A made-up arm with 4 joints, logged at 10 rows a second.
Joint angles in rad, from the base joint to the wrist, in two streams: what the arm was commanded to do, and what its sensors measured. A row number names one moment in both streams.
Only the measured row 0 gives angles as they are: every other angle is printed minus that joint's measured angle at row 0.
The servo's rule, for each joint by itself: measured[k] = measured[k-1] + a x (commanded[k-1-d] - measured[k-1]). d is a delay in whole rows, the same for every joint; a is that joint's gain. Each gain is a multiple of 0.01, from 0.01 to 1. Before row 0 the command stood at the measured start. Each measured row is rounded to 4 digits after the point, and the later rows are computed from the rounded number. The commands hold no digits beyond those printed.
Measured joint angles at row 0:
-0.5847, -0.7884, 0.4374, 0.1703
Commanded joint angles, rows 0 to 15:
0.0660, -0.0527, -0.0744, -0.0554
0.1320, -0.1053, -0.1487, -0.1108
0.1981, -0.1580, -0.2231, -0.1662
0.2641, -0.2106, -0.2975, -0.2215
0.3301, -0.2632, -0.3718, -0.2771
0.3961, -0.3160, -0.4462, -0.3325
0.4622, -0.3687, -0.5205, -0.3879
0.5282, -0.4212, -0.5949, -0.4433
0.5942, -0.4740, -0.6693, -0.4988
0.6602, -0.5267, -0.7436, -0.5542
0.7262, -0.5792, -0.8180, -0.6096
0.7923, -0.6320, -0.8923, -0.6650
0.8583, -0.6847, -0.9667, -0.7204
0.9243, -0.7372, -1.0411, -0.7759
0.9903, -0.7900, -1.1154, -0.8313
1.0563, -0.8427, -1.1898, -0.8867
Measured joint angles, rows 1 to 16:
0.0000, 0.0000, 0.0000, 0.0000
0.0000, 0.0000, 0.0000, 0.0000
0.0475, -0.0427, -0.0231, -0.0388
0.1083, -0.0934, -0.0620, -0.0892
0.1730, -0.1457, -0.1119, -0.1431
0.2386, -0.1983, -0.1694, -0.1980
0.3045, -0.2509, -0.2321, -0.2534
0.3705, -0.3036, -0.2985, -0.3088
0.4365, -0.3563, -0.3673, -0.3642
0.5025, -0.4089, -0.4379, -0.4196
0.5685, -0.4616, -0.5096, -0.4750
0.6345, -0.5143, -0.5821, -0.5304
0.7005, -0.5669, -0.6552, -0.5858
0.7666, -0.6196, -0.7287, -0.6412
0.8326, -0.6723, -0.8025, -0.6966
0.8986, -0.7249, -0.8765, -0.7521
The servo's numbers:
d 2
a 0.72 0.81 0.31 0.70

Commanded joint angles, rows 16 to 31:
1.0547, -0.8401, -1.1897, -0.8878
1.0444, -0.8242, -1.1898, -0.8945
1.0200, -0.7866, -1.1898, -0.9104
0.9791, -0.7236, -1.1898, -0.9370
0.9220, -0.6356, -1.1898, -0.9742
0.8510, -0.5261, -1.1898, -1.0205
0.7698, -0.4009, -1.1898, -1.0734
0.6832, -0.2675, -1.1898, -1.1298
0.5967, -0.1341, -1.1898, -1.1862
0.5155, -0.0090, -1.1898, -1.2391
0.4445, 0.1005, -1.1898, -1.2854
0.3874, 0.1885, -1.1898, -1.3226
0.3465, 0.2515, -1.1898, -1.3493
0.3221, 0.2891, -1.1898, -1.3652
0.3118, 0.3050, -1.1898, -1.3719
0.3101, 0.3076, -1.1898, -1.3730
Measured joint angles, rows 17 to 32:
0.9646, -0.7776, -0.9506, -0.8075
1.0306, -0.8303, -1.0248, -0.8629
1.0480, -0.8382, -1.0759, -0.8803
1.0454, -0.8269, -1.1112, -0.8902
1.0271, -0.7943, -1.1356, -0.9043
0.9925, -0.7370, -1.1524, -0.9272
0.9417, -0.6549, -1.1640, -0.9601
0.8764, -0.5506, -1.1720, -1.0024
0.7996, -0.4293, -1.1775, -1.0521
0.7158, -0.2982, -1.1813, -1.1065
0.6300, -0.1653, -1.1839, -1.1623
0.5476, -0.0387, -1.1857, -1.2161
0.4734, 0.0741, -1.1870, -1.2646
0.4115, 0.1668, -1.1879, -1.3052
0.3647, 0.2354, -1.1885, -1.3361
0.3340, 0.2789, -1.1889, -1.3565

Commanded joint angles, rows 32 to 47:
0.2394, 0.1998, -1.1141, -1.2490
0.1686, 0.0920, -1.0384, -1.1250
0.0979, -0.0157, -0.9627, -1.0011
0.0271, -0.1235, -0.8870, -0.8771
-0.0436, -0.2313, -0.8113, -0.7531
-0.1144, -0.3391, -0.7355, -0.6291
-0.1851, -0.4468, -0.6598, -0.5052
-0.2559, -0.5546, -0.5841, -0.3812
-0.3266, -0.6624, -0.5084, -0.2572
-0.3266, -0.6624, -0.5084, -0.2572
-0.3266, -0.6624, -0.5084, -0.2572
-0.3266, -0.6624, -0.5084, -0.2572
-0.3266, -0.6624, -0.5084, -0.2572
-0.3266, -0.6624, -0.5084, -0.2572
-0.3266, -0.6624, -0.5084, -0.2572
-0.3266, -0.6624, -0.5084, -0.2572
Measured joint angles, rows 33 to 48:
0.3180, 0.3000, -1.1892, -1.3673
0.3123, 0.3062, -1.1894, -1.3713
0.2598, 0.2200, -1.1661, -1.2857
0.1941, 0.1163, -1.1265, -1.1732
0.1248, 0.0094, -1.0757, -1.0527
0.0545, -0.0982, -1.0172, -0.9298
-0.0161, -0.2060, -0.9534, -0.8061
-0.0869, -0.3138, -0.8859, -0.6822
-0.1576, -0.4215, -0.8158, -0.5583
-0.2284, -0.5293, -0.7440, -0.4343
-0.2991, -0.6371, -0.6710, -0.3103
-0.3189, -0.6576, -0.6206, -0.2731
-0.3244, -0.6615, -0.5858, -0.2620
-0.3260, -0.6622, -0.5618, -0.2586
-0.3264, -0.6624, -0.5452, -0.2576
-0.3265, -0.6624, -0.5338, -0.2573

